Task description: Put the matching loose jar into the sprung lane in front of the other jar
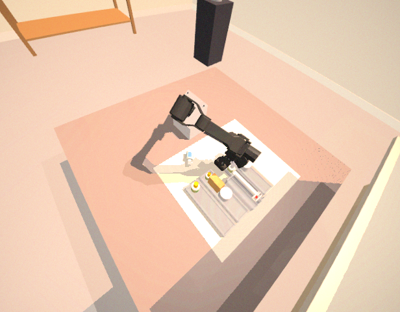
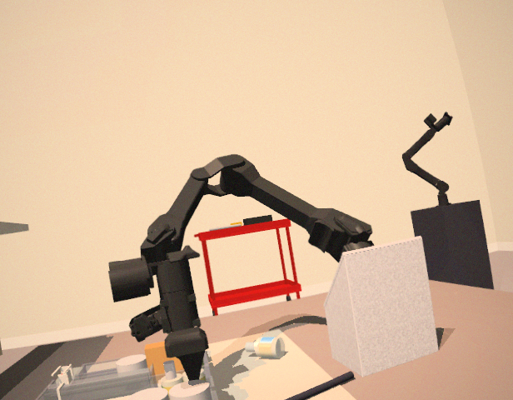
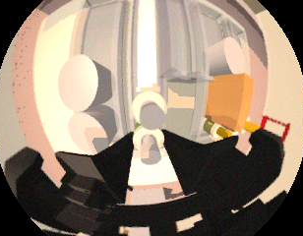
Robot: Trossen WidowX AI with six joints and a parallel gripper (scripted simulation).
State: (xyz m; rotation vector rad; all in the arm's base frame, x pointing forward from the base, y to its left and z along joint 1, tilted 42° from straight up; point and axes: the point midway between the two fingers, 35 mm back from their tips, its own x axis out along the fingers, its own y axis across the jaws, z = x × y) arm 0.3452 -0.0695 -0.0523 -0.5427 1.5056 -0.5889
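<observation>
Right now the box is 40 mm ahead of my gripper tip and 130 mm to the right of it. Also, from my gripper tip: black rod 180 mm behind, 90 mm to the left, 30 mm below; then red mark 220 mm ahead, 50 mm to the right, 40 mm above.
</observation>
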